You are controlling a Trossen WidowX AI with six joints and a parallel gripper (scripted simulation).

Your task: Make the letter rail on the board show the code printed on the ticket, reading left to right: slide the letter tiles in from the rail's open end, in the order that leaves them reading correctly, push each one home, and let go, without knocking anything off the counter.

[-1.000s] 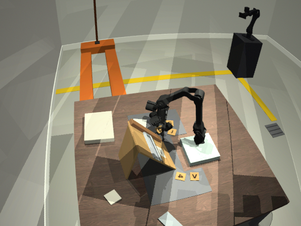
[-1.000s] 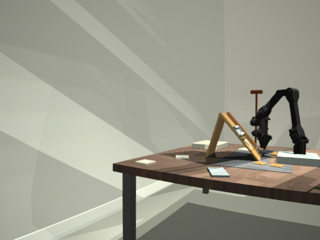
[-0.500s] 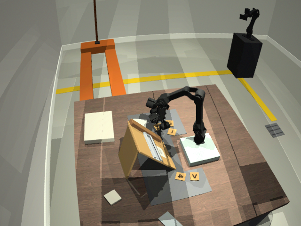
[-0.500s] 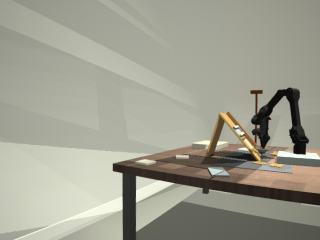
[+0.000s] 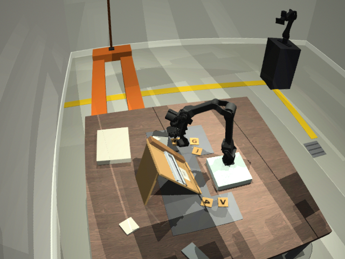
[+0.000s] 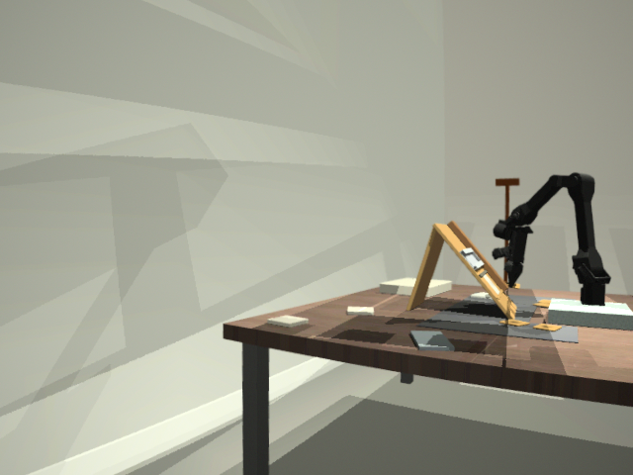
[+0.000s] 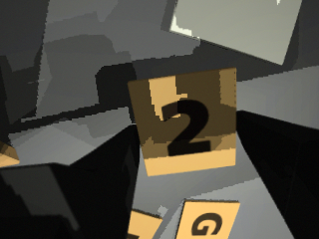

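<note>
Now: the white card 90 mm ahead of my gripper tip, 60 mm to the right of it and 50 mm below it. From my gripper tip the other things lie so: cream box: 390 mm ahead, 70 mm to the right, 40 mm below; grey mat: 220 mm to the left, 80 mm behind, 60 mm below; white ticket: 280 mm to the left, 30 mm above, 20 mm ahead.
</note>
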